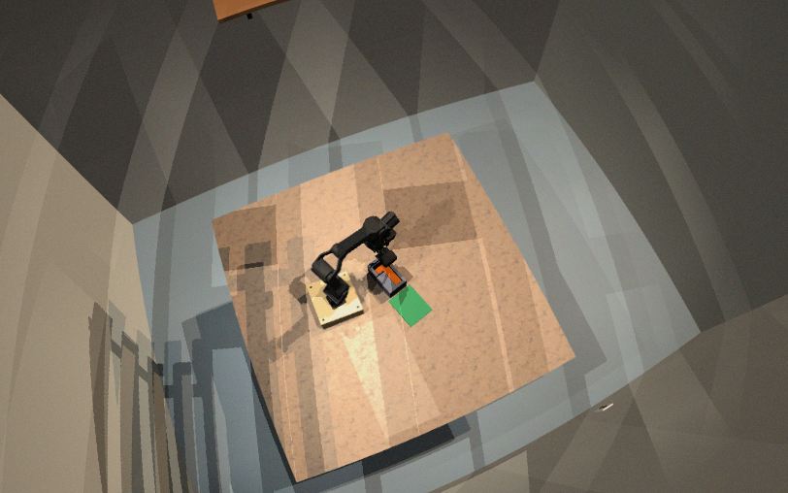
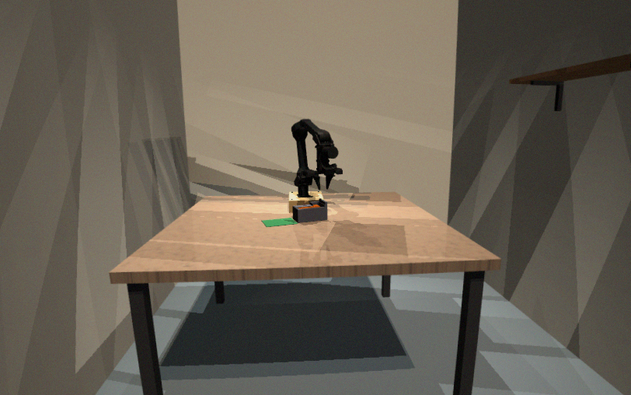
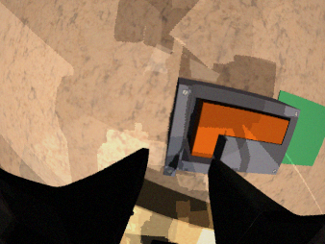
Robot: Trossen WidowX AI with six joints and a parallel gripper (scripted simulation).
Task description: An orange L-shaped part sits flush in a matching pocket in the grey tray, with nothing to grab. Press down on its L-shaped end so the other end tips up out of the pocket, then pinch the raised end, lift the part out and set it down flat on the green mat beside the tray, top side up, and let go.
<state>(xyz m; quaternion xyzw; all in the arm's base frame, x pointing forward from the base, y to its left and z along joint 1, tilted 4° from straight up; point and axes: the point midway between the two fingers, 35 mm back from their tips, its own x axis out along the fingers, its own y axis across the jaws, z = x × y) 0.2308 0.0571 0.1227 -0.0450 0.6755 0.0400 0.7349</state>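
My gripper tip is 10 cm above the orange L-shaped part and 6 cm to the left of it. From my gripper tip the other things lie so: green mat: 22 cm to the right, 16 cm below, 2 cm ahead.
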